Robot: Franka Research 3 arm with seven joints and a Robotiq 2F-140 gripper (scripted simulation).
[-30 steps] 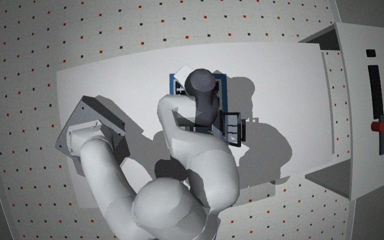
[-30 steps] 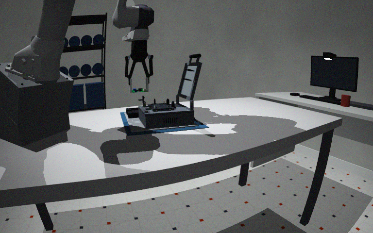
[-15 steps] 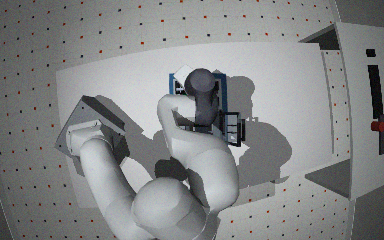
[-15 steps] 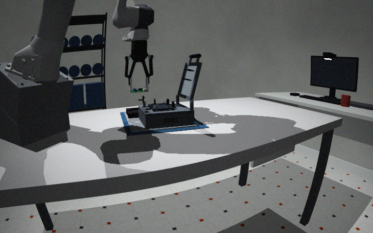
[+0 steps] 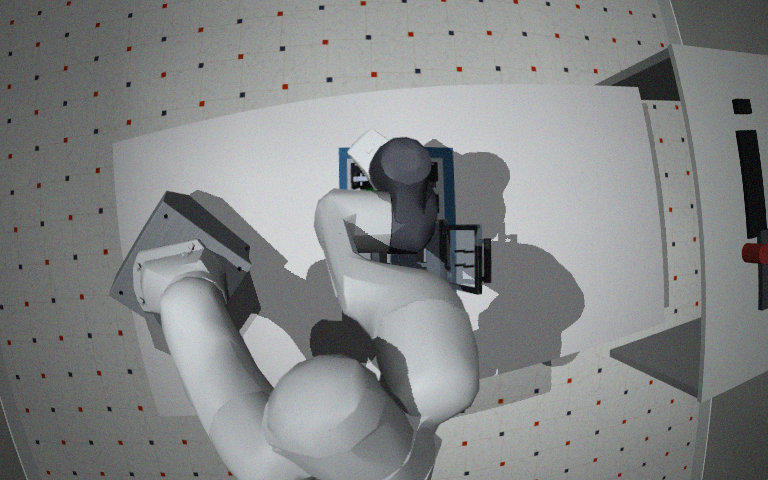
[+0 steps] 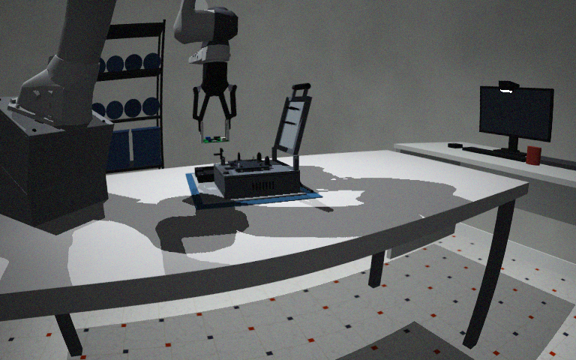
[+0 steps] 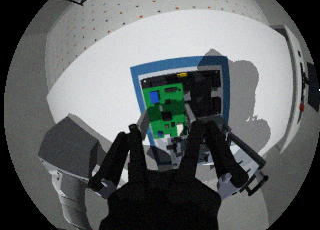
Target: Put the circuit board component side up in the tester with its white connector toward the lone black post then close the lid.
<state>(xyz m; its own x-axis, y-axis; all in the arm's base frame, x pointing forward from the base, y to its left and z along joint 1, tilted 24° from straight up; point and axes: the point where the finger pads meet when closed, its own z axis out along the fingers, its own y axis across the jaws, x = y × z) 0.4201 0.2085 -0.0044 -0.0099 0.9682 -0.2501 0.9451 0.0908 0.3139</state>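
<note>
The green circuit board lies 20 mm below my hand. Also, from my hand: see-through lid (190 mm ahead, 170 mm to the right, 40 mm above).
</note>
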